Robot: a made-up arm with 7 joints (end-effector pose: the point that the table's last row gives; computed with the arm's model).
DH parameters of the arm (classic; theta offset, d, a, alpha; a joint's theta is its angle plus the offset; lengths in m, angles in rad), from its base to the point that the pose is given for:
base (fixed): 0 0.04 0 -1.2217
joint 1: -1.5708 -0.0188 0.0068 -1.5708
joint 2: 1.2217 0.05 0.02 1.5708
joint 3: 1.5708 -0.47 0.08 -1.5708
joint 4: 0 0 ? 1.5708
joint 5: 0 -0.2 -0.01 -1.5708
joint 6: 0 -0.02 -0.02 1.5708
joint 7: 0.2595 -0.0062 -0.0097 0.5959
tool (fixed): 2.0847 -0.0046 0 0
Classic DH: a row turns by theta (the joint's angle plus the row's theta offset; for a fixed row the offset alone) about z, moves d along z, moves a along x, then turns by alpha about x.
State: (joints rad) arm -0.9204 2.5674 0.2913 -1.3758 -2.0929 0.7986 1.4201
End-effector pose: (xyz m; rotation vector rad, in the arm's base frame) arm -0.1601 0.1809 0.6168 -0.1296 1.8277 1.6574
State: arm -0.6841 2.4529 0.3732 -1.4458 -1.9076 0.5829 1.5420
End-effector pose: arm -0.0234 0.2095 0.6270 0.3608 2.3097 1.4407
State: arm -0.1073 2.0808 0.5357 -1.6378 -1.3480 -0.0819 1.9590
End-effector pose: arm 0.2680 0.3605 0.4550 -1.2989 -2.2668 0.3036
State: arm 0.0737 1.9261 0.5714 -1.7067 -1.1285 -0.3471 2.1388
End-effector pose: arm 0.3120 0.4185 0.3373 -1.3143 -1.7305 0.9797
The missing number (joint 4, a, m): -0.04
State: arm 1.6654 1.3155 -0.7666 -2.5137 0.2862 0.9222 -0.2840
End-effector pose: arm -0.3887 0.2106 -0.0653 0.4137 0.2926 1.3119
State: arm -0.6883 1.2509 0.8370 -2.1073 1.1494 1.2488 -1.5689
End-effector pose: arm 0.2696 0.3561 0.2300 -0.7305 -2.4212 0.0202
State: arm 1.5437 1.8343 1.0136 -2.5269 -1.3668 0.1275 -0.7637
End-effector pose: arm 0.1907 0.3641 0.0164 -0.3843 -1.3526 -2.0214
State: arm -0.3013 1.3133 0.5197 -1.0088 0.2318 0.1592 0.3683
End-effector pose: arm 0.3330 0.5854 0.0163 1.0140 2.0277 -1.6384
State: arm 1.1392 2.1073 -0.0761 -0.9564 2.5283 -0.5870 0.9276
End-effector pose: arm 0.2091 0.6262 0.0068 0.9824 0.9557 -1.7564
